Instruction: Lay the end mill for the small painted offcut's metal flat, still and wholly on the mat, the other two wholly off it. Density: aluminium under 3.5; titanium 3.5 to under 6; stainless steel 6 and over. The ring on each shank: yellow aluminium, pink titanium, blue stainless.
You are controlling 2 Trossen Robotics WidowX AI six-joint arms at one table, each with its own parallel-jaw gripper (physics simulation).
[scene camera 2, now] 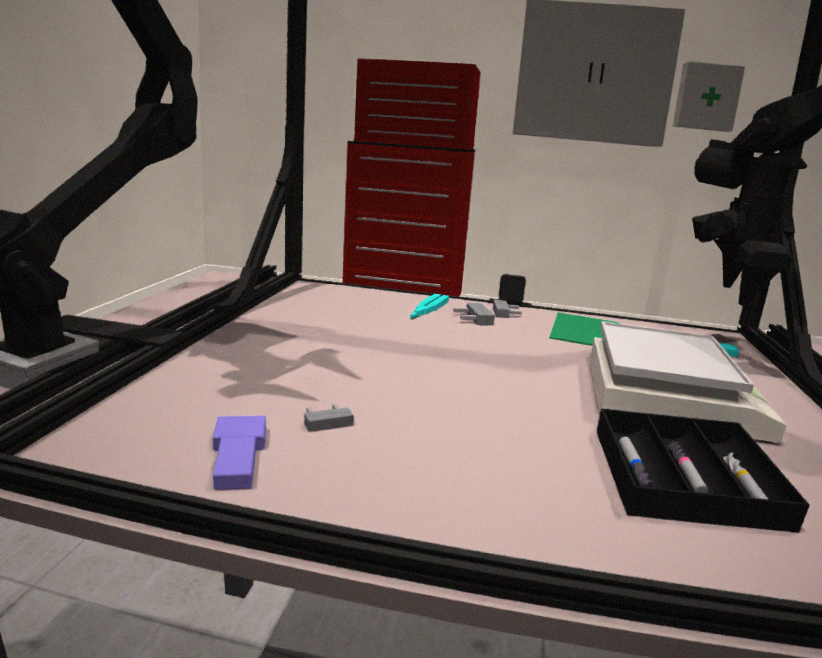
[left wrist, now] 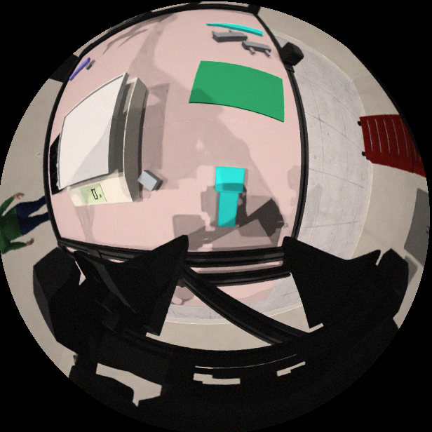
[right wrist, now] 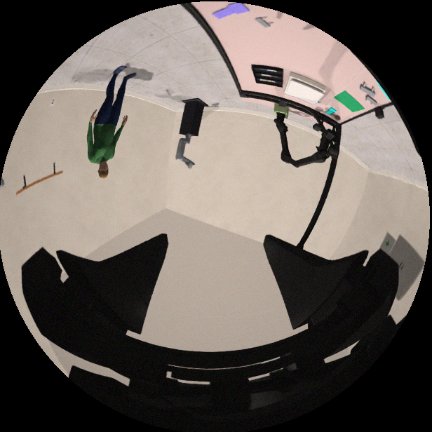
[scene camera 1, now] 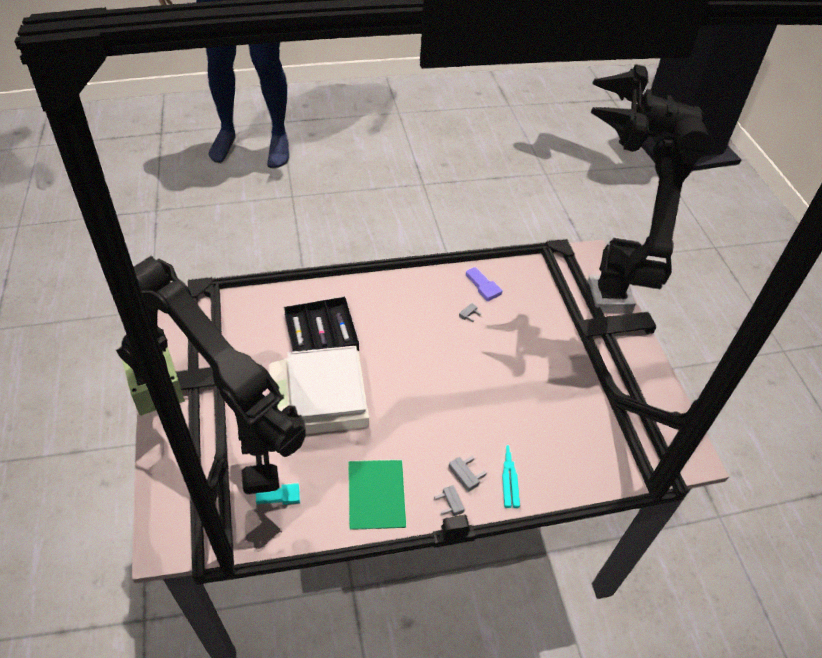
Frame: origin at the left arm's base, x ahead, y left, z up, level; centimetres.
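Seen in the pictures: left gripper, fingertip midpoint: (scene camera 2: pixel 734 295); right gripper, fingertip midpoint: (scene camera 1: pixel 592 95); right arm's base, origin of the base link: (scene camera 2: pixel 34 344) (scene camera 1: pixel 612 289).
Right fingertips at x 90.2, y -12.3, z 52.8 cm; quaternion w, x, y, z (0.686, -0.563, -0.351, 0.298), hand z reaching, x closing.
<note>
Pixels of each thing's top centre, then the offset from my right fingertips to it. "spot": a spot on its surface instead. Level surfaces: height alone.
- pink ring, middle of its top: (scene camera 2: pixel 688 461) (scene camera 1: pixel 321 329) dx -50.9, dy +13.9, dz -59.1 cm
- blue ring, middle of its top: (scene camera 2: pixel 636 457) (scene camera 1: pixel 342 325) dx -45.8, dy +13.3, dz -59.1 cm
- black tray, middle of its top: (scene camera 2: pixel 693 451) (scene camera 1: pixel 320 324) dx -50.8, dy +14.3, dz -57.7 cm
- green mat, its level: dz -60.3 cm
- scale, surface spot: (scene camera 1: pixel 329 384) spot: dx -55.8, dy -4.9, dz -54.4 cm
- cyan piece, middle of its top: (scene camera 1: pixel 277 493) dx -73.7, dy -22.4, dz -59.3 cm
- cyan pliers, middle of its top: (scene camera 2: pixel 427 303) (scene camera 1: pixel 510 474) dx -29.1, dy -37.0, dz -59.4 cm
- purple piece, middle of its top: (scene camera 2: pixel 237 442) (scene camera 1: pixel 482 281) dx -8.1, dy +13.3, dz -59.0 cm
- pronged piece, middle of its top: (scene camera 2: pixel 326 409) (scene camera 1: pixel 471 311) dx -15.5, dy +5.5, dz -59.3 cm
End mills with a yellow ring (scene camera 1: pixel 298 330) (scene camera 2: pixel 752 484), pink ring (scene camera 1: pixel 320 330) (scene camera 2: pixel 691 475) and blue ring (scene camera 1: pixel 343 327) (scene camera 2: pixel 634 456) lie in separate compartments of the black tray (scene camera 2: pixel 712 515). The green mat (scene camera 1: pixel 377 494) (scene camera 2: pixel 575 329) (left wrist: pixel 237 90) bears no end mill. A small grey-blue block (left wrist: pixel 150 180) sits on the table beside the scale (scene camera 1: pixel 329 384) (left wrist: pixel 92 145); the left arm hides it in scene camera 1. The scale's display (left wrist: pixel 93 194) appears to read 0. My left gripper (left wrist: pixel 237 241) is open and empty, above the table near the cyan piece. My right gripper (scene camera 1: pixel 593 96) (right wrist: pixel 216 240) is open and empty, raised far from the tray.
The cyan piece (scene camera 1: pixel 277 494) (left wrist: pixel 229 195) lies left of the mat. Grey two-pronged pieces (scene camera 1: pixel 466 472) (scene camera 1: pixel 452 500) and cyan pliers (scene camera 1: pixel 510 478) lie right of it. A purple piece (scene camera 1: pixel 484 283) and another pronged piece (scene camera 1: pixel 469 312) lie at the back. A black frame (scene camera 1: pixel 383 263) edges the table.
</note>
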